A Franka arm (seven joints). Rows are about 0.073 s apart.
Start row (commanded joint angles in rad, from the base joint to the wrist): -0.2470, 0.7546, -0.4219, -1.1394, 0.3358, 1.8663, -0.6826
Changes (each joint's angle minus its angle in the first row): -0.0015, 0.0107, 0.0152, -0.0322, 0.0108, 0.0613, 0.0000; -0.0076, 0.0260, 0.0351, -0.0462, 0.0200, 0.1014, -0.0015; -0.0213, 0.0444, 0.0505, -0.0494, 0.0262, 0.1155, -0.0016; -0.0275, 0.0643, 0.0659, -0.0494, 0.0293, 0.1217, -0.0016; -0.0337, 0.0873, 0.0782, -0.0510, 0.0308, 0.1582, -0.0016; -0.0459, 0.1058, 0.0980, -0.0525, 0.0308, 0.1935, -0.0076; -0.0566, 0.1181, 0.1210, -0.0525, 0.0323, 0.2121, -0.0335; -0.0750, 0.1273, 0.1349, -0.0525, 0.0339, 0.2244, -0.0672; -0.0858, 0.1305, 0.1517, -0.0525, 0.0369, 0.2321, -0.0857; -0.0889, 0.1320, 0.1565, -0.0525, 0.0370, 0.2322, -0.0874; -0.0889, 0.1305, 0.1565, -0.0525, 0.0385, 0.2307, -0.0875; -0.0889, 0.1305, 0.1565, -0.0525, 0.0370, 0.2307, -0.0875; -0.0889, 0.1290, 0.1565, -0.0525, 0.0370, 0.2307, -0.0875; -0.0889, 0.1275, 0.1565, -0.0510, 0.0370, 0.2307, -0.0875; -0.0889, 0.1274, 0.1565, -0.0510, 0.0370, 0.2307, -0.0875; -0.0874, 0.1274, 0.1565, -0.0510, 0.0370, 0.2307, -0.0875; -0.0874, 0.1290, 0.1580, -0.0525, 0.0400, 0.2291, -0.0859
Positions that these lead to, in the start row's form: -0.2485, 0.7653, -0.4067, -1.1716, 0.3466, 1.9276, -0.6826; -0.2546, 0.7806, -0.3868, -1.1856, 0.3558, 1.9677, -0.6841; -0.2683, 0.7990, -0.3714, -1.1888, 0.3620, 1.9818, -0.6842; -0.2745, 0.8189, -0.3560, -1.1888, 0.3651, 1.9880, -0.6842; -0.2807, 0.8419, -0.3437, -1.1904, 0.3666, 2.0245, -0.6842; -0.2929, 0.8604, -0.3239, -1.1919, 0.3666, 2.0598, -0.6902; -0.3036, 0.8727, -0.3009, -1.1919, 0.3681, 2.0784, -0.7161; -0.3220, 0.8819, -0.2870, -1.1919, 0.3697, 2.0907, -0.7498; -0.3328, 0.8851, -0.2702, -1.1919, 0.3727, 2.0984, -0.7683; -0.3359, 0.8866, -0.2654, -1.1919, 0.3728, 2.0985, -0.7700; -0.3359, 0.8851, -0.2654, -1.1919, 0.3743, 2.0970, -0.7701; -0.3359, 0.8851, -0.2654, -1.1919, 0.3728, 2.0970, -0.7701; -0.3359, 0.8836, -0.2654, -1.1919, 0.3728, 2.0970, -0.7701; -0.3359, 0.8821, -0.2654, -1.1904, 0.3728, 2.0970, -0.7701; -0.3359, 0.8820, -0.2654, -1.1904, 0.3728, 2.0970, -0.7701; -0.3344, 0.8820, -0.2654, -1.1904, 0.3728, 2.0970, -0.7701; -0.3344, 0.8836, -0.2639, -1.1919, 0.3758, 2.0954, -0.7685
